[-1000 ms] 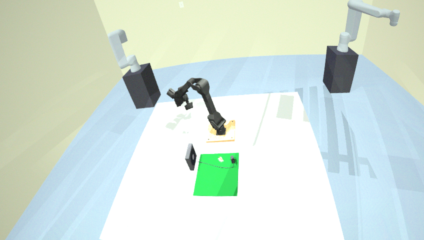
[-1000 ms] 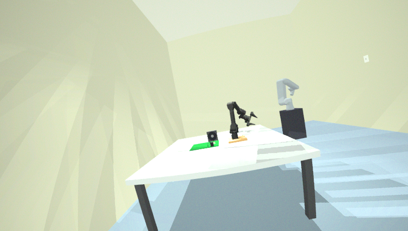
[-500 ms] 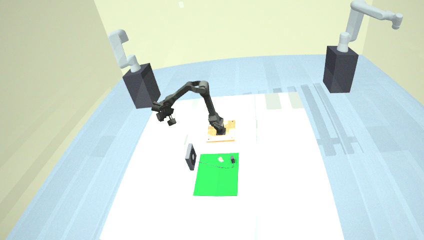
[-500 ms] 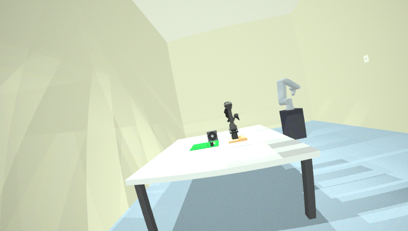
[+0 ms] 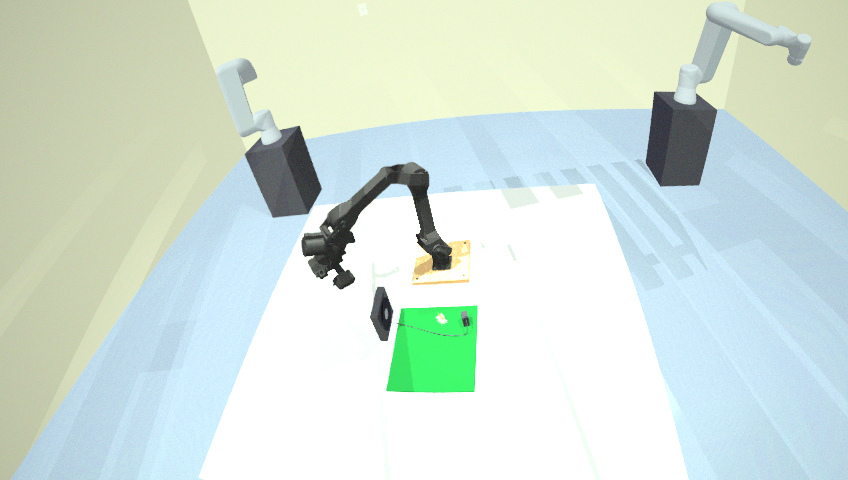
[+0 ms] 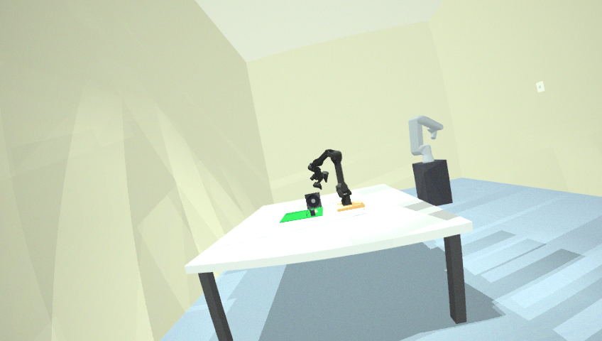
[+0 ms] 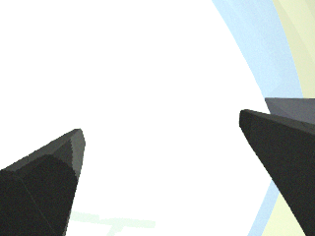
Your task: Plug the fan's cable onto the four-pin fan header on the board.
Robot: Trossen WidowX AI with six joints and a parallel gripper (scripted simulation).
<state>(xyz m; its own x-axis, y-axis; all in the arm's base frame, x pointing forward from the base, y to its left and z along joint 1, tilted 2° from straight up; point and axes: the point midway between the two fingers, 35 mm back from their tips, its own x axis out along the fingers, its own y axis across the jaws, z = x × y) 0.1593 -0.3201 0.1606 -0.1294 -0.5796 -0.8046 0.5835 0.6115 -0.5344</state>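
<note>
Now: the dark plug 44 cm to the left of my gripper tip, 11 cm below it and 9 cm ahead of it. Also, from my gripper tip: green board 35 cm to the left, 18 cm ahead, 15 cm below; white four-pin header 36 cm to the left, 14 cm below, 8 cm ahead; square fan 20 cm to the left, 10 cm ahead, 8 cm below.
</note>
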